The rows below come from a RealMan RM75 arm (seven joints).
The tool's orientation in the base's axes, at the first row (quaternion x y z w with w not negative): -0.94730 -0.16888 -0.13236 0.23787
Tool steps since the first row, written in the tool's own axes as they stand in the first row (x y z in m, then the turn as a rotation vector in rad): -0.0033 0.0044 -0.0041 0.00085 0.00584 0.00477; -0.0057 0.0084 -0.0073 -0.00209 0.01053 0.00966; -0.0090 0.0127 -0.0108 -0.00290 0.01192 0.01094; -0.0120 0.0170 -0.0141 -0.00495 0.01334 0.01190; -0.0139 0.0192 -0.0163 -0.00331 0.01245 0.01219; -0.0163 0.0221 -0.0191 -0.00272 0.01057 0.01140; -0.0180 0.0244 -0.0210 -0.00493 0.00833 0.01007; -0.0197 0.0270 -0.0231 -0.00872 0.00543 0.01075; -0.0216 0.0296 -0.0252 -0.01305 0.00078 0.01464; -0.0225 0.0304 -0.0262 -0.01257 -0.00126 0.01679; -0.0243 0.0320 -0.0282 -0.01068 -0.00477 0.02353; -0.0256 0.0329 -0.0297 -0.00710 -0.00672 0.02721; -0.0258 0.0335 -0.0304 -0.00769 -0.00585 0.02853
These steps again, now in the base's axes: -0.0020 -0.0065 0.0006 0.00382 -0.00226 -0.00615; -0.0032 -0.0121 0.0009 0.00378 -0.00449 -0.01320; -0.0051 -0.0182 0.0011 0.00380 -0.00522 -0.01512; -0.0068 -0.0242 0.0011 0.00264 -0.00645 -0.01719; -0.0080 -0.0276 0.0015 0.00384 -0.00514 -0.01653; -0.0096 -0.0320 0.0019 0.00352 -0.00382 -0.01490; -0.0106 -0.0353 0.0020 0.00043 -0.00319 -0.01359; -0.0115 -0.0389 0.0022 -0.00401 -0.00142 -0.01425; -0.0126 -0.0426 0.0023 -0.00905 0.00325 -0.01711; -0.0133 -0.0440 0.0025 -0.00903 0.00613 -0.01795; -0.0146 -0.0468 0.0030 -0.00751 0.01287 -0.02164; -0.0157 -0.0486 0.0035 -0.00438 0.01723 -0.02280; -0.0158 -0.0495 0.0038 -0.00436 0.01701 -0.02447
